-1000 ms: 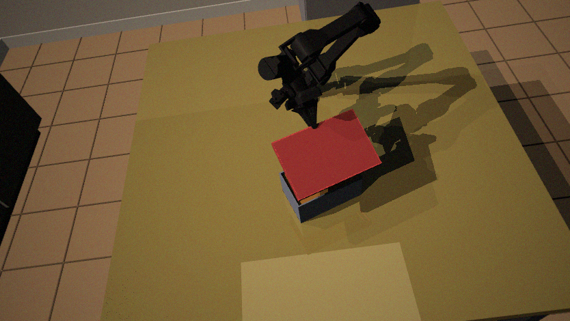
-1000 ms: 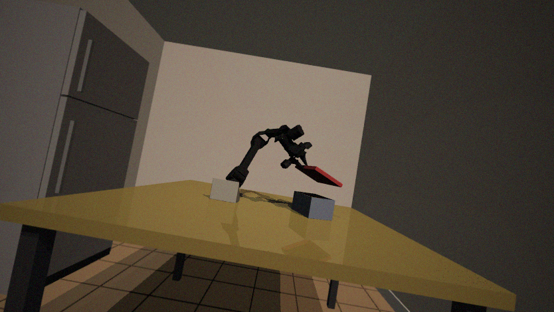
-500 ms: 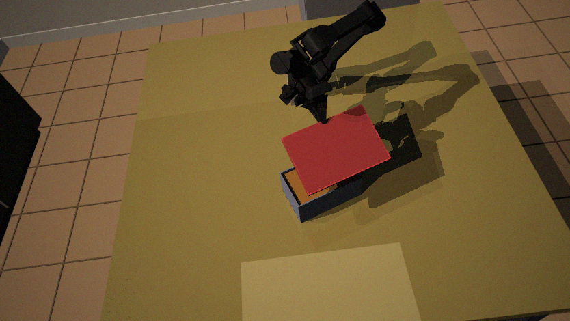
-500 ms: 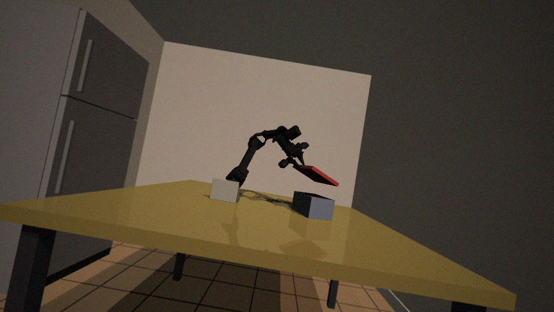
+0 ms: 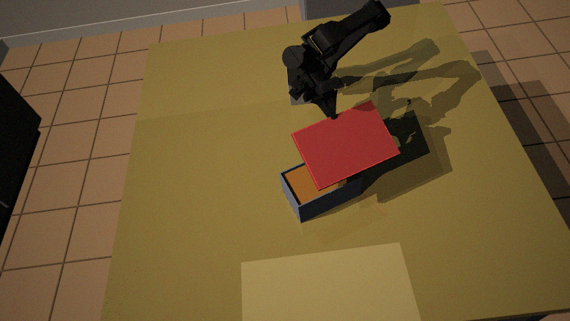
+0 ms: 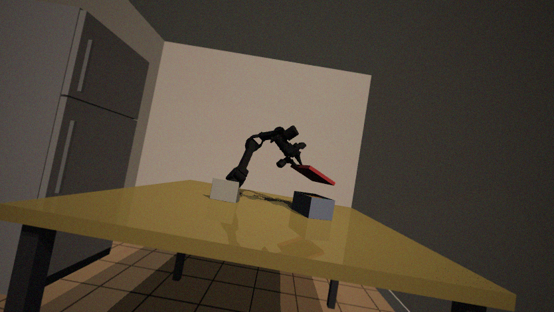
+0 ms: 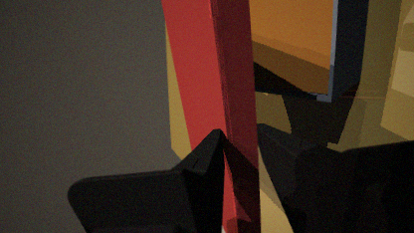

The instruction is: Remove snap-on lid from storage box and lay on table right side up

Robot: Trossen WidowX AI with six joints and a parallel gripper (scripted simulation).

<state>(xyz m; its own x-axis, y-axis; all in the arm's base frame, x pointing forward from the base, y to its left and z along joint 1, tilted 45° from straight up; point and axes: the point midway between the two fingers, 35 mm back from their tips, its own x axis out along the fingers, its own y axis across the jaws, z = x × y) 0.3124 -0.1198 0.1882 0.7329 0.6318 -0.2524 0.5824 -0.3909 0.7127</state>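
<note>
Right now the red lid is 7 cm ahead of my gripper tip, 3 cm to the left of it and 3 cm below it. Also, from my gripper tip: blue-grey storage box 9 cm ahead, 5 cm to the right, 19 cm below.
</note>
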